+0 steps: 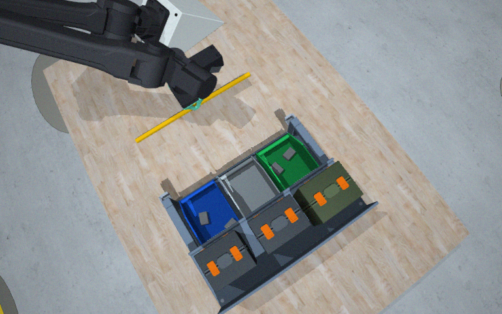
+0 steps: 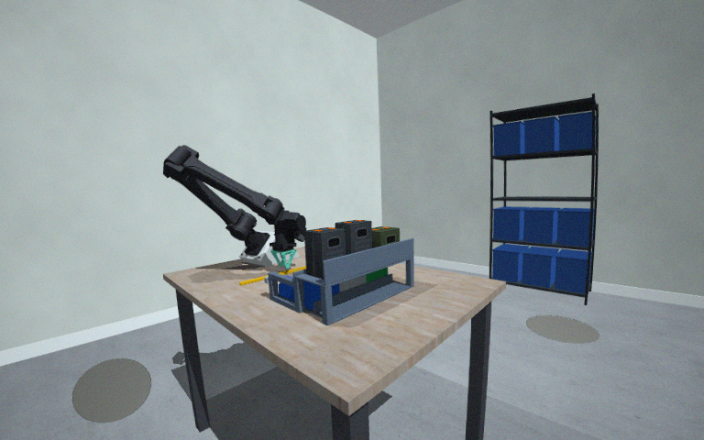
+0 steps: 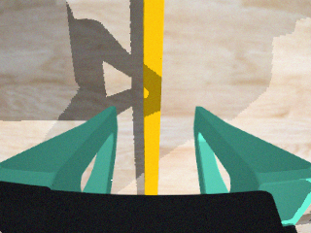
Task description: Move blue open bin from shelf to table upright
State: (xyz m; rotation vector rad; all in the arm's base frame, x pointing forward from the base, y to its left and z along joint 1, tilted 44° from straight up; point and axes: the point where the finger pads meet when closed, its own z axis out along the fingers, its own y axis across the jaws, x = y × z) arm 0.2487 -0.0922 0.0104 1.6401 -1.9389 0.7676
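Now: the yellow rod 30 mm below my hand. Also, from my hand: grey bin 300 mm ahead, 60 mm to the right, 10 mm above; blue open bin 280 mm ahead, 160 mm to the right, 10 mm above; green bin 320 mm ahead, 60 mm to the left, 10 mm above.
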